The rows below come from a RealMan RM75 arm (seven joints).
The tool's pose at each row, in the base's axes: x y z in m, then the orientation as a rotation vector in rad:
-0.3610, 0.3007, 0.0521, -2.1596, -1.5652, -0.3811
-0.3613, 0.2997, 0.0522, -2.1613, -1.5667, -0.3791
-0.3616, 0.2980, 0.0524, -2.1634, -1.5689, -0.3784
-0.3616, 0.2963, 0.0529, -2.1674, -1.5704, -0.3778
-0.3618, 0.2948, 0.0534, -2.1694, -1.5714, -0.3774
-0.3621, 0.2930, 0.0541, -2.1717, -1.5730, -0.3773
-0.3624, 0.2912, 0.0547, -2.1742, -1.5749, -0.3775
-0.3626, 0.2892, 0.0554, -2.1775, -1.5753, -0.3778
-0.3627, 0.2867, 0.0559, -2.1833, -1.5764, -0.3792
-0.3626, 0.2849, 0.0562, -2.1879, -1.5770, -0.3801
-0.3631, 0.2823, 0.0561, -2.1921, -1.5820, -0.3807
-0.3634, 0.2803, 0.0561, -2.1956, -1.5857, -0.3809
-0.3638, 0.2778, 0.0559, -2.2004, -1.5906, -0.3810
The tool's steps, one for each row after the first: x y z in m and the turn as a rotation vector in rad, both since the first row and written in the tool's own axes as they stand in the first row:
-0.0009, 0.0000, -0.0006, -0.0006, -0.0025, -0.0001
-0.0023, 0.0001, -0.0016, -0.0024, -0.0048, -0.0007
-0.0034, 0.0004, -0.0029, -0.0053, -0.0078, -0.0003
-0.0045, 0.0005, -0.0041, -0.0068, -0.0094, -0.0002
-0.0058, 0.0006, -0.0056, -0.0088, -0.0113, -0.0005
-0.0071, 0.0006, -0.0070, -0.0112, -0.0132, -0.0009
-0.0085, 0.0008, -0.0086, -0.0138, -0.0149, -0.0002
-0.0103, 0.0013, -0.0103, -0.0189, -0.0175, 0.0007
-0.0116, 0.0018, -0.0114, -0.0228, -0.0196, 0.0016
-0.0140, 0.0020, -0.0126, -0.0275, -0.0236, -0.0004
-0.0157, 0.0023, -0.0136, -0.0311, -0.0268, -0.0017
-0.0180, 0.0026, -0.0147, -0.0359, -0.0313, -0.0033

